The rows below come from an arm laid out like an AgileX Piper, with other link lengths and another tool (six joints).
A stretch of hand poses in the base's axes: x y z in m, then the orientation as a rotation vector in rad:
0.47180 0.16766 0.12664 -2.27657 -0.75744 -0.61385
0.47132 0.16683 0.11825 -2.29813 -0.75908 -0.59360
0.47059 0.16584 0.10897 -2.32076 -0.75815 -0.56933
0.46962 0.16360 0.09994 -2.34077 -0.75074 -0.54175
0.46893 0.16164 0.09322 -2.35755 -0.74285 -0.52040
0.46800 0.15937 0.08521 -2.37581 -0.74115 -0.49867
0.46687 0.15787 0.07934 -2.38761 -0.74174 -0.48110
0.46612 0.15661 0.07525 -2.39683 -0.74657 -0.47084
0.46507 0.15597 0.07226 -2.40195 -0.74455 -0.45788
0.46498 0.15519 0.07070 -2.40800 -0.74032 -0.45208
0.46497 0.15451 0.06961 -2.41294 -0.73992 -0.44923
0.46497 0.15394 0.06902 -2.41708 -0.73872 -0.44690
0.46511 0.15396 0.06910 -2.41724 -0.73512 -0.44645
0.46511 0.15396 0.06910 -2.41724 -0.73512 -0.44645
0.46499 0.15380 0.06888 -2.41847 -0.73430 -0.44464
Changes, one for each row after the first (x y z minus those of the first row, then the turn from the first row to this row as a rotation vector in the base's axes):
-0.00048 -0.00083 -0.00839 -0.02076 0.01327 -0.00150
-0.00121 -0.00182 -0.01767 -0.04186 0.03000 -0.00387
-0.00218 -0.00406 -0.02670 -0.05858 0.05105 -0.00823
-0.00287 -0.00602 -0.03342 -0.07204 0.06781 -0.01346
-0.00380 -0.00829 -0.04143 -0.08935 0.08262 -0.01548
-0.00493 -0.00979 -0.04730 -0.10157 0.09404 -0.01482
-0.00568 -0.01105 -0.05139 -0.11249 0.09907 -0.01269
-0.00673 -0.01169 -0.05438 -0.11749 0.10844 -0.01230
-0.00682 -0.01247 -0.05594 -0.12184 0.11342 -0.01559
-0.00683 -0.01315 -0.05703 -0.12636 0.11518 -0.01699
-0.00683 -0.01372 -0.05762 -0.12982 0.11689 -0.01869
-0.00669 -0.01370 -0.05754 -0.12867 0.11834 -0.02077
-0.00669 -0.01370 -0.05754 -0.12867 0.11834 -0.02077
-0.00681 -0.01386 -0.05776 -0.12964 0.11978 -0.02124

